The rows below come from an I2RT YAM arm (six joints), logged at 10 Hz.
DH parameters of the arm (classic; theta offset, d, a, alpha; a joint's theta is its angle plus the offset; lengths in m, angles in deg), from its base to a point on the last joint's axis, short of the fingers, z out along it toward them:
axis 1: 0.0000 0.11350 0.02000 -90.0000
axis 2: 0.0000 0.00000 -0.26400 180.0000
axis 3: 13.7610 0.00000 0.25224 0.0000
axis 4: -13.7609 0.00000 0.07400 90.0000
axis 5: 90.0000 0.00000 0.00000 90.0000
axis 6: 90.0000 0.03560 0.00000 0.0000
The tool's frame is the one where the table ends.
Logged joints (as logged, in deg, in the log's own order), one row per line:
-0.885, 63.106, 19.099, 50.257, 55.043, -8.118
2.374, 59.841, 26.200, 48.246, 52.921, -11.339
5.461, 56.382, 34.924, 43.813, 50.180, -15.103
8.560, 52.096, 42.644, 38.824, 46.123, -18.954
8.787, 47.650, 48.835, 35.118, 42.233, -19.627
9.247, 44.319, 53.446, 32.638, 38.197, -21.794
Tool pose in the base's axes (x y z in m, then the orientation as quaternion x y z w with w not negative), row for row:
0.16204, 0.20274, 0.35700, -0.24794, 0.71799, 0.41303, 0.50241
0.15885, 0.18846, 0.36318, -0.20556, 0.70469, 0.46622, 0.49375
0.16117, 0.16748, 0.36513, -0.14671, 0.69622, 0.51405, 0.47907
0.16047, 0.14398, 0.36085, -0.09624, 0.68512, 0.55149, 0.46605
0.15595, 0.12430, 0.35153, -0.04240, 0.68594, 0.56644, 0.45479
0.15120, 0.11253, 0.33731, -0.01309, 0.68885, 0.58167, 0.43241
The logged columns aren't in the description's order. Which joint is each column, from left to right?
Columns, left to right: axis 4, axis 2, axis 6, axis 1, axis 3, axis 5.
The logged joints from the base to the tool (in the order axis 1, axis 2, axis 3, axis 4, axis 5, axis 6), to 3 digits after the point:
50.257, 63.106, 55.043, -0.885, -8.118, 19.099
48.246, 59.841, 52.921, 2.374, -11.339, 26.200
43.813, 56.382, 50.180, 5.461, -15.103, 34.924
38.824, 52.096, 46.123, 8.560, -18.954, 42.644
35.118, 47.650, 42.233, 8.787, -19.627, 48.835
32.638, 44.319, 38.197, 9.247, -21.794, 53.446

